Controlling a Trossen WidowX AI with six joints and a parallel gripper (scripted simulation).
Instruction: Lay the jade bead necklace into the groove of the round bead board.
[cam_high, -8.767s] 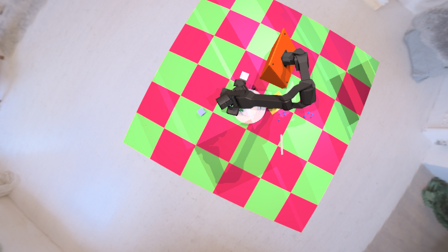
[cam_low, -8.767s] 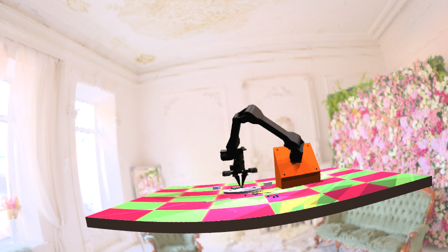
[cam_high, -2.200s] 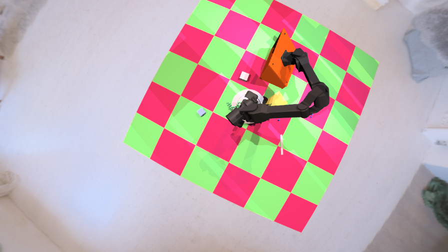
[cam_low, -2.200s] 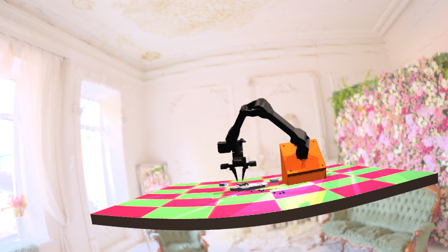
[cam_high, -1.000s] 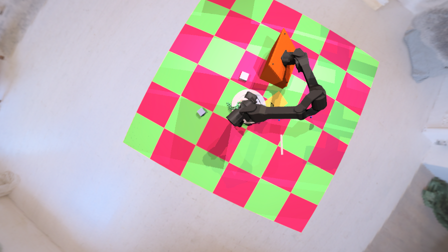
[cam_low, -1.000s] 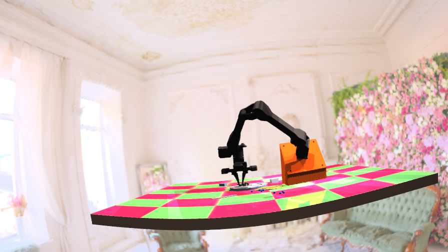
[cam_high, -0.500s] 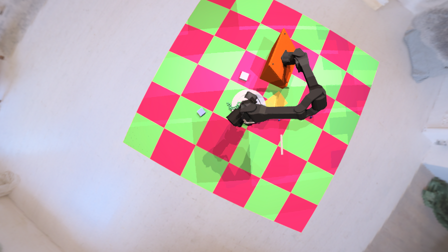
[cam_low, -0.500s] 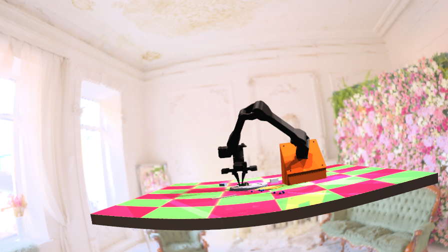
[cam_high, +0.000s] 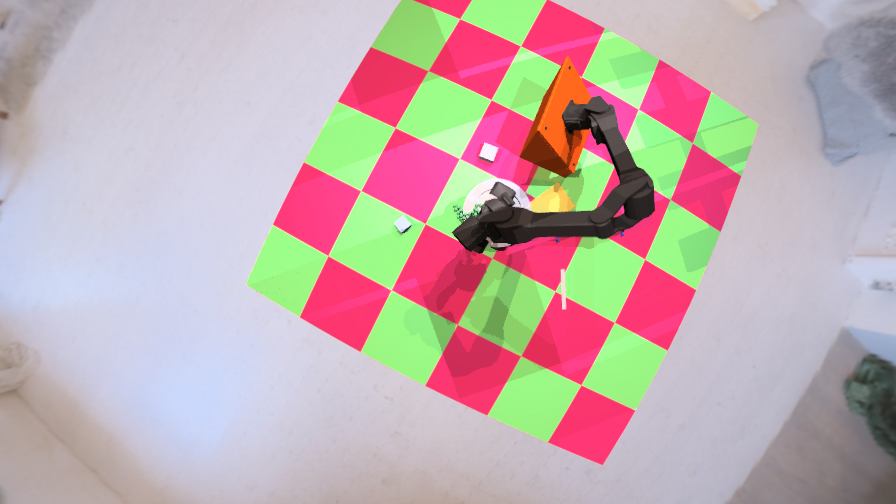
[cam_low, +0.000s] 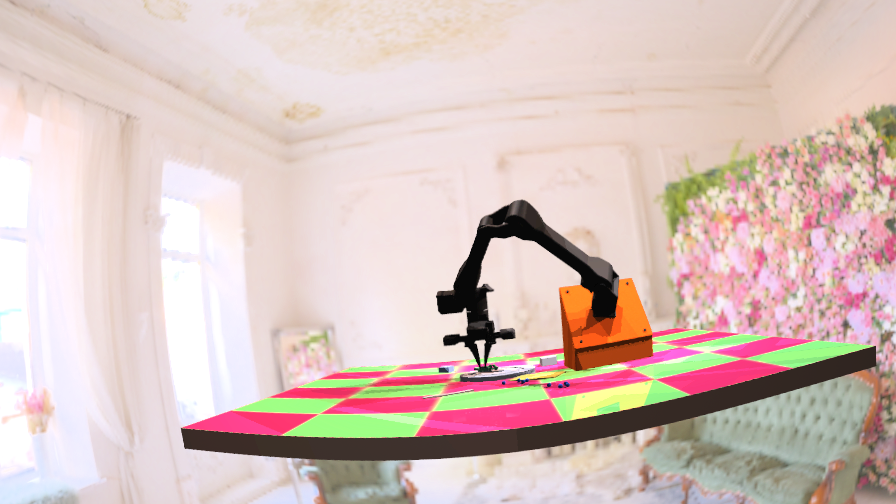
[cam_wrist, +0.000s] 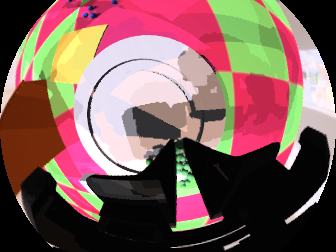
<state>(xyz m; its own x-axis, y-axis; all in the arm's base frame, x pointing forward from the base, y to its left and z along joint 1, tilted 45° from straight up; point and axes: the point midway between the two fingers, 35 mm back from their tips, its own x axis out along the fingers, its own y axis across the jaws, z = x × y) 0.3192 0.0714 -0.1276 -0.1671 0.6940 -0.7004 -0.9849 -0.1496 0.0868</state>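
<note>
Now: the round bead board 40 mm behind my gripper tip, 20 mm to the left of it and 10 mm below it. From my gripper tip the other things lie so: pale blue cube: 130 mm ahead, 200 mm to the right, 10 mm below; white cube: 180 mm behind, 100 mm to the right, 10 mm below; yellow patch: 150 mm behind, 140 mm to the left, 20 mm below.
</note>
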